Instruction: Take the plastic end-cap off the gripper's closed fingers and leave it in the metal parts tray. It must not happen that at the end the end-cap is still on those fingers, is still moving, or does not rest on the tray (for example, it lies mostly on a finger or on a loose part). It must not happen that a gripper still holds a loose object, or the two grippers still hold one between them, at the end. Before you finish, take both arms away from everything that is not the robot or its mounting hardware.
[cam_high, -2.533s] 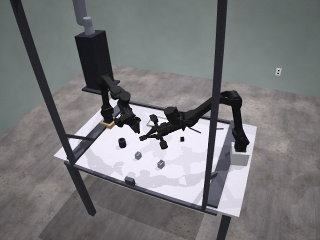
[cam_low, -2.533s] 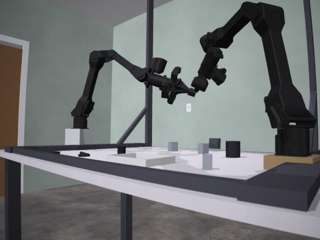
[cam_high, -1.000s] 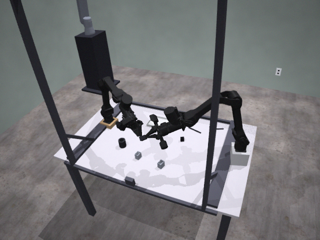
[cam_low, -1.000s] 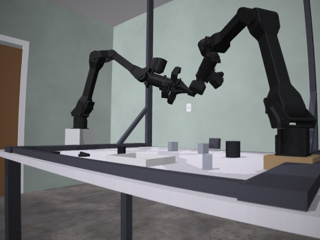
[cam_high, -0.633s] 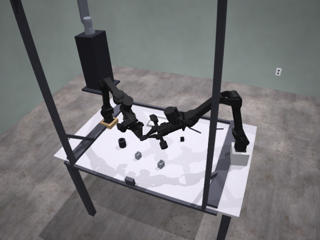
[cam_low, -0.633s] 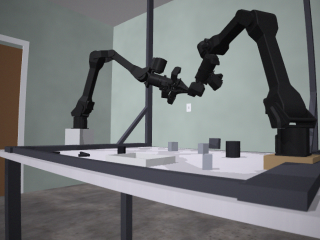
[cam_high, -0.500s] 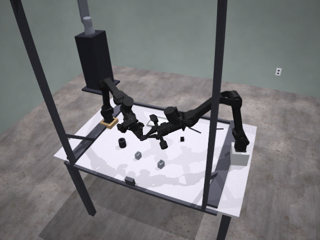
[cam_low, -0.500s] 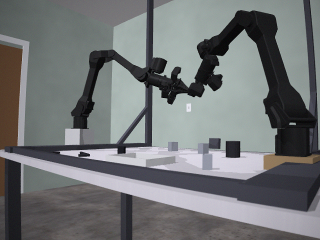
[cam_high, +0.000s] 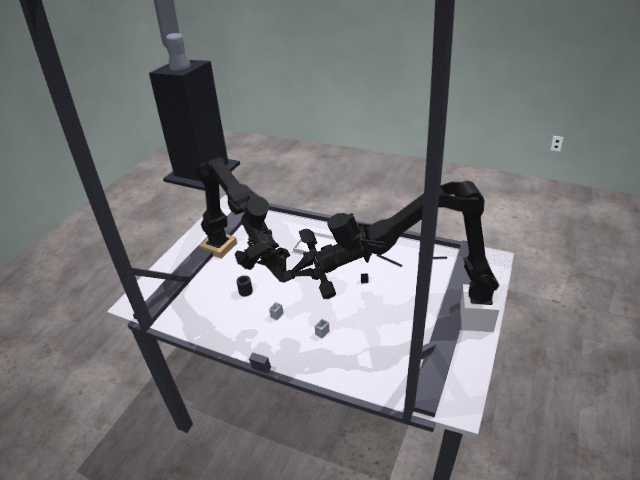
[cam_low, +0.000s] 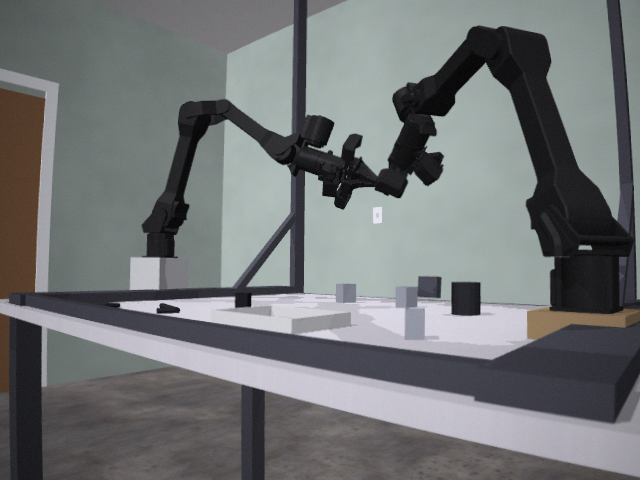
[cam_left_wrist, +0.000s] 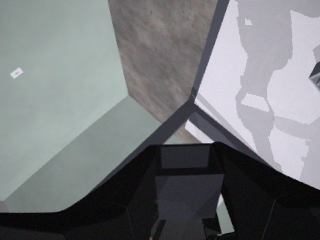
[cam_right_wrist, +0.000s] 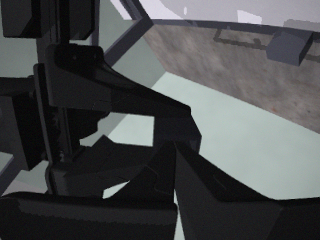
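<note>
The black plastic end-cap lies 30 mm to the left of my right hand, 20 mm behind it and 10 mm below it. Also, from my right hand: metal parts tray (420 mm ahead, 270 mm below, 170 mm to the left); black hex key (450 mm ahead, 270 mm below, 80 mm to the right); black cylinder (290 mm to the left, 250 mm below, 110 mm ahead).
My left gripper is now 440 mm short of the metal parts tray, 110 mm to the right of it and 270 mm above it. The rest, counted from my left hand: black plastic end-cap 30 mm to the right, 10 mm below; black hex key 470 mm ahead, 140 mm to the right, 270 mm below; black cylinder 120 mm ahead, 230 mm to the left, 250 mm below.
</note>
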